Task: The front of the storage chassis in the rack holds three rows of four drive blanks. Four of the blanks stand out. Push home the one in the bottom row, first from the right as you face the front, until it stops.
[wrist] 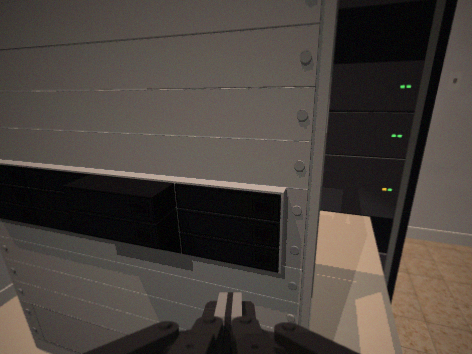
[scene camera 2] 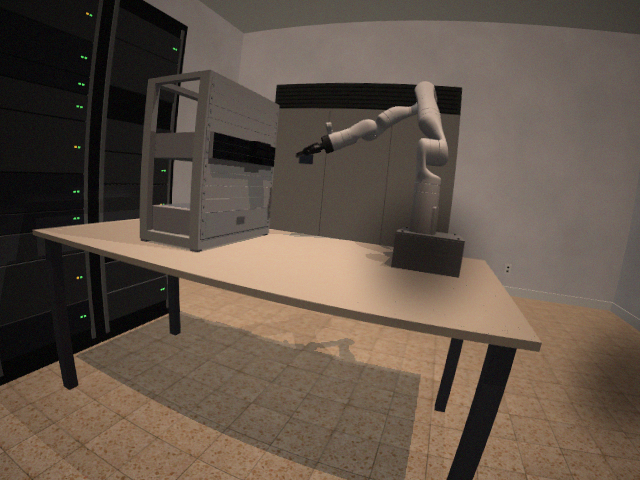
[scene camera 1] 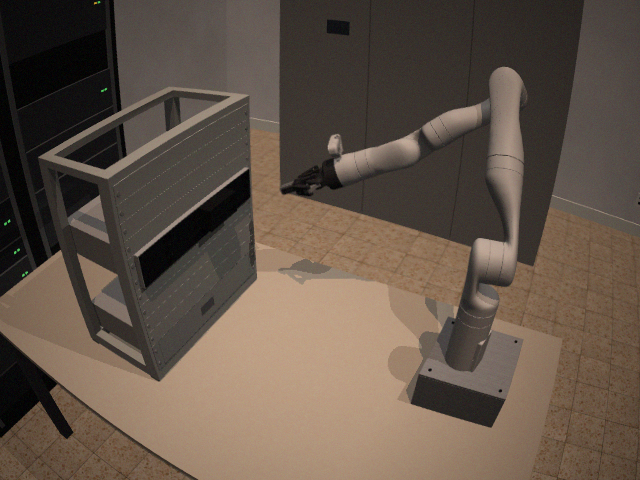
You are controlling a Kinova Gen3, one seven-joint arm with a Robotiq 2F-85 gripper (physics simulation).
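Where they show: gripper, fingertip midpoint: (wrist: 230,309) (scene camera 2: 295,155) (scene camera 1: 281,190); arm's base, origin of the base link: (scene camera 2: 421,232) (scene camera 1: 462,358).
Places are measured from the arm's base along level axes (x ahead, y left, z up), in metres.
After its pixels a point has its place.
Observation:
The chassis (scene camera 1: 139,271) @[x 0.596, y 0.436, z 0.237 m] (wrist: 225,186) @[x 0.664, y 0.055, z 0.278 m] has a dark front with a light rim, set in the grey rack (scene camera 1: 116,232) @[x 0.603, y 0.469, z 0.352 m] (scene camera 2: 201,129) @[x 0.611, y 0.471, z 0.281 m] (wrist: 319,150) @[x 0.694, y -0.023, z 0.315 m]. In the wrist view the bottom-row blank first from the right (wrist: 230,253) @[x 0.663, y 0.051, z 0.205 m] looks level with the two blanks above it; the dark picture makes its exact depth hard to tell. Left of that column, a dark block of blanks (wrist: 117,207) @[x 0.609, y 0.145, z 0.260 m] stands out. My gripper (scene camera 1: 284,190) @[x 0.568, y -0.007, z 0.244 m] (scene camera 2: 298,154) @[x 0.568, y -0.007, z 0.244 m] (wrist: 230,309) @[x 0.568, y -0.007, z 0.244 m] is shut and empty. It is apart from the rack front, out in front of it; in the wrist view its tips appear below the chassis's right part.
Screw heads (wrist: 299,166) @[x 0.688, y -0.008, z 0.300 m] line the rack's right edge. The rack stands on the table (scene camera 1: 310,413) @[x 0.246, y 0.278, z -0.119 m] (scene camera 2: 310,279) @[x 0.183, y 0.431, z -0.119 m]. Dark server cabinets (scene camera 1: 62,77) (scene camera 2: 41,155) (wrist: 375,85) stand behind it. A grey cabinet (scene camera 1: 413,103) (scene camera 2: 356,170) stands beyond the arm.

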